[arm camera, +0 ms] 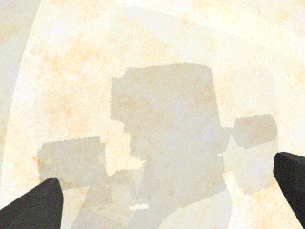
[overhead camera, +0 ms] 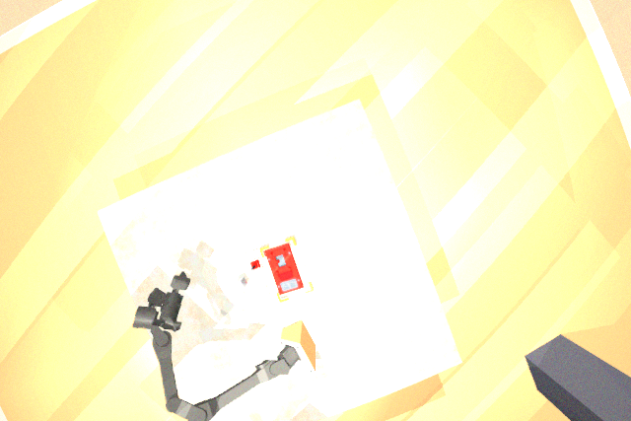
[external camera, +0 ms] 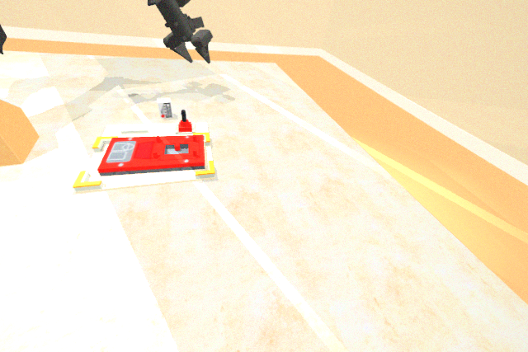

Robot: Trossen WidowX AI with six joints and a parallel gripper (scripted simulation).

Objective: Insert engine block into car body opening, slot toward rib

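My gripper tip is 13 cm past the engine block, 19 cm to the left of it and 7 cm above it.
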